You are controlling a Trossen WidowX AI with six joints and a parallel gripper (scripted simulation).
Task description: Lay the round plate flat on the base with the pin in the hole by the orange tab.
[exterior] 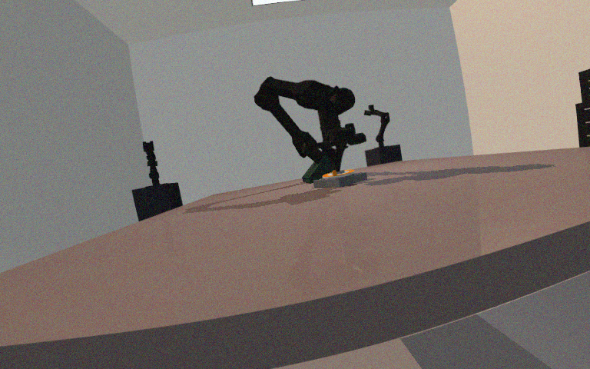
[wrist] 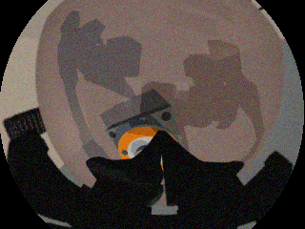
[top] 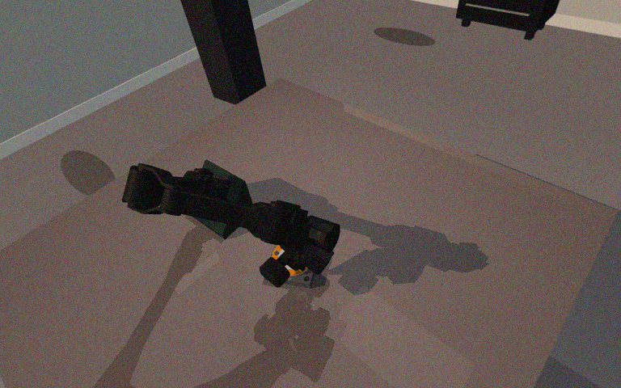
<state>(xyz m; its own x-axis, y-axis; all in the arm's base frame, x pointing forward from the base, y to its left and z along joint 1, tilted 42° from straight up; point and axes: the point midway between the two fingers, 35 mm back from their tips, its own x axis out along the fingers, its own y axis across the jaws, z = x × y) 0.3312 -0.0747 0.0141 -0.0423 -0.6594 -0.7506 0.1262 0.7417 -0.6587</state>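
My gripper tip is 50 mm past the base, 20 mm to the right of it and 20 mm above it.
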